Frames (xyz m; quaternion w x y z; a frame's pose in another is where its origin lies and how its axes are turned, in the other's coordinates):
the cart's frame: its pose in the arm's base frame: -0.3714 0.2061 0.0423 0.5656 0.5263 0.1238 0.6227
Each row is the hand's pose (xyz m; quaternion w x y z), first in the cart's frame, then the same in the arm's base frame.
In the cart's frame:
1: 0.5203 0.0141 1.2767 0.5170 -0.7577 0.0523 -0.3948
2: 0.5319 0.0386 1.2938 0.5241 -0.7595 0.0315 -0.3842
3: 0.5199 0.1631 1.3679 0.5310 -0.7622 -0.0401 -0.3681
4: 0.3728 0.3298 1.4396 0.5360 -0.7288 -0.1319 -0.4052
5: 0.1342 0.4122 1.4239 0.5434 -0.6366 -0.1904 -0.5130
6: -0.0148 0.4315 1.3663 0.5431 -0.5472 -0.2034 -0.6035
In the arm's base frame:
1: 0.7370 0.0725 0.8513 0.9306 -0.2379 -0.1705 0.2200
2: 0.7388 0.0666 0.8828 0.9315 -0.2209 -0.1880 0.2196
3: 0.7239 -0.0172 1.0007 0.9357 -0.1722 -0.2378 0.1957
4: 0.6567 -0.2265 1.0796 0.9554 -0.0981 -0.2488 0.1254
5: 0.5507 -0.4459 1.0119 0.9854 -0.0190 -0.1668 0.0268
6: 0.4649 -0.5512 0.9256 0.9962 0.0283 -0.0709 -0.0425

